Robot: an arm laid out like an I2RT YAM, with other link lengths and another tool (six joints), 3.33 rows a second.
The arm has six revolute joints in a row. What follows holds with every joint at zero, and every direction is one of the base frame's. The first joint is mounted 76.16 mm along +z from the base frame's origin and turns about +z. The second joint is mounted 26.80 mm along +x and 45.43 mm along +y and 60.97 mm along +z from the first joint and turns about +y. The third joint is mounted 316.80 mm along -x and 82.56 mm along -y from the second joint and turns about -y. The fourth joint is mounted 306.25 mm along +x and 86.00 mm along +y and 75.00 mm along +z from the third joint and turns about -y. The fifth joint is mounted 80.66 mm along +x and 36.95 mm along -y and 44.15 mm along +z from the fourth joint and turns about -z. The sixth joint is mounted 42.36 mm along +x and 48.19 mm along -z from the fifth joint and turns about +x. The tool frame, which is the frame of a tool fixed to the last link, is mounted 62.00 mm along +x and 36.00 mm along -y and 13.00 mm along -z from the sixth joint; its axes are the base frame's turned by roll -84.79, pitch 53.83 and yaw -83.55 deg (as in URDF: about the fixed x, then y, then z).
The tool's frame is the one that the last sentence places.
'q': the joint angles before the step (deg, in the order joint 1, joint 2, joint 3, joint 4, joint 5, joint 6). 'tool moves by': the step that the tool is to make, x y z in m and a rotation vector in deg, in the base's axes. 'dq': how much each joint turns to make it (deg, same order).
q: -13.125 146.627 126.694 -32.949 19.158 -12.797
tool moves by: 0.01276 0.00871 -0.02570 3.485 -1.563 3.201
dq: 0.328 2.230 0.000 2.972 -4.722 0.000
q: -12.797 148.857 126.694 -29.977 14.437 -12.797
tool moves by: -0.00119 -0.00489 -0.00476 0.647 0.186 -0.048
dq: -0.503 0.348 -0.002 0.023 -0.744 -0.001
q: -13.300 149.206 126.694 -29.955 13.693 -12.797
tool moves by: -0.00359 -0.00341 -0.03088 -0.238 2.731 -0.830
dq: -0.197 2.688 -0.002 0.088 1.071 0.000
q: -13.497 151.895 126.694 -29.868 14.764 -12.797
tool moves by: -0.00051 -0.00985 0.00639 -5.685 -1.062 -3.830
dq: 0.022 0.371 0.020 2.711 6.536 0.000
